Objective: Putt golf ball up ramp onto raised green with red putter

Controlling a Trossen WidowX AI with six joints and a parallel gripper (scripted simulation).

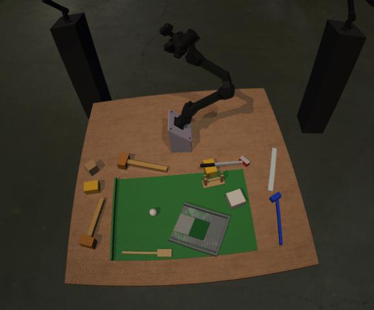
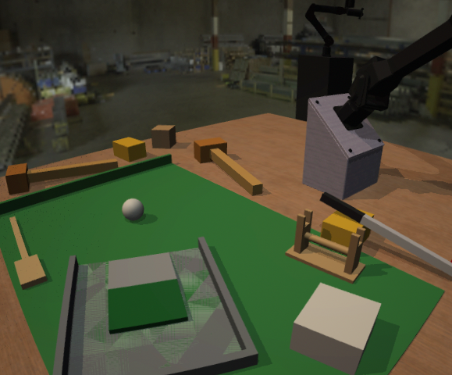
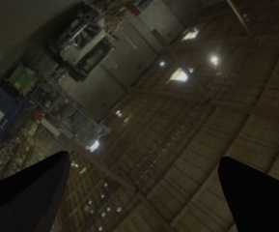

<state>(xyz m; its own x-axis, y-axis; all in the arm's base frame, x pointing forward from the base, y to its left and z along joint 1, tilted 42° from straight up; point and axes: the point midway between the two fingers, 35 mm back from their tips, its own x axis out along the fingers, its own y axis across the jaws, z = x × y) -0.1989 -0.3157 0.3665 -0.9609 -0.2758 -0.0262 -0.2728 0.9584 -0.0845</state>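
Now: the red putter 44 cm ahead of my gripper tip, 27 cm to the left of it and 60 cm below it. The rest, counted from my gripper tip: white golf ball: 73 cm ahead, 12 cm to the right, 62 cm below; then wooden rack: 54 cm ahead, 19 cm to the left, 61 cm below; then white bar: 45 cm ahead, 54 cm to the left, 64 cm below.
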